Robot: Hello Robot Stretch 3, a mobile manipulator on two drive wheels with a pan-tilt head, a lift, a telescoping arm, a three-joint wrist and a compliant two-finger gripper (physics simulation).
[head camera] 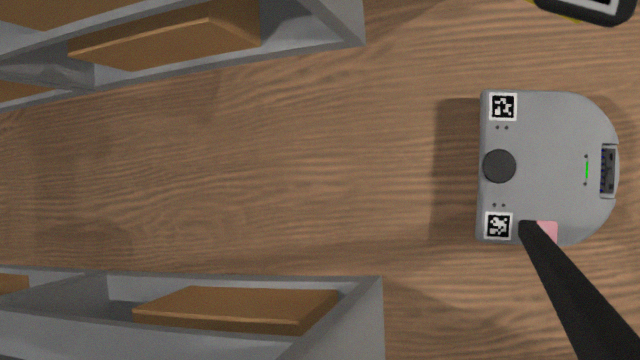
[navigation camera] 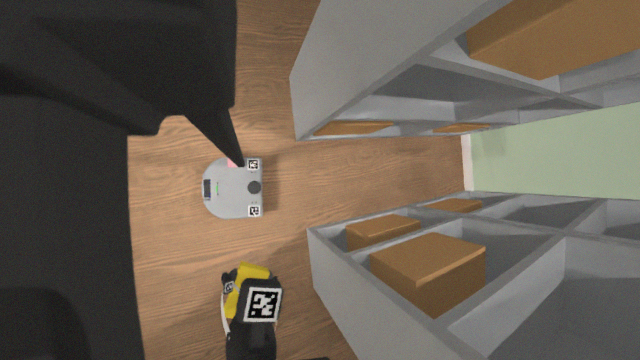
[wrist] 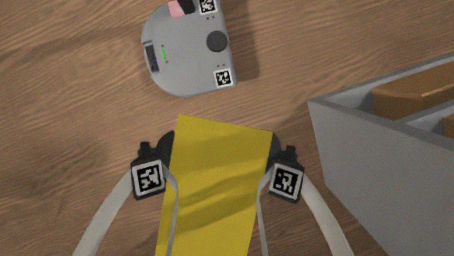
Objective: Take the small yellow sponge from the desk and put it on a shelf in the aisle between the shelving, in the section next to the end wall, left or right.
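Frame: origin at the robot's base, x left, y ahead, z down, level; millimetres.
Seen in the pictures: gripper, fingertip midpoint: (navigation camera: 250,274); robot's base, link origin: (head camera: 498,166) (navigation camera: 253,186).
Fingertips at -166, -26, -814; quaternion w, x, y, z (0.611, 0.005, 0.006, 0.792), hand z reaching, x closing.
Offsets run from my fingertips to a thing's top centre, as dx, dy, dz. "spot": to the spot under its first point. Level surfaces: height alone.
The yellow sponge @(spot: +26, +9, -36) (navigation camera: 254,270) (wrist: 215,185) is held between the two fingertips of my gripper (wrist: 218,148), which is shut on it above the floor; its lower end runs out of the wrist view. In the head camera a thin yellow edge of the sponge @(spot: +33, -14, -8) (head camera: 575,20) shows at the top right, mostly hidden by the wrist. The grey shelving stands in two rows, one (head camera: 370,320) (navigation camera: 340,300) (wrist: 350,165) and the other (head camera: 350,20) (navigation camera: 340,65), with an aisle between them. The green end wall (navigation camera: 555,160) closes the aisle. The desk does not show.
My grey base (head camera: 550,165) (navigation camera: 230,192) (wrist: 187,55) stands on the wooden floor @(dz +813) (head camera: 300,150) (navigation camera: 360,170) outside the aisle mouth. Brown boxes (head camera: 235,305) (navigation camera: 430,270) (wrist: 415,95) sit in several compartments of the rows. The near row's corner is close to the sponge's right side in the wrist view.
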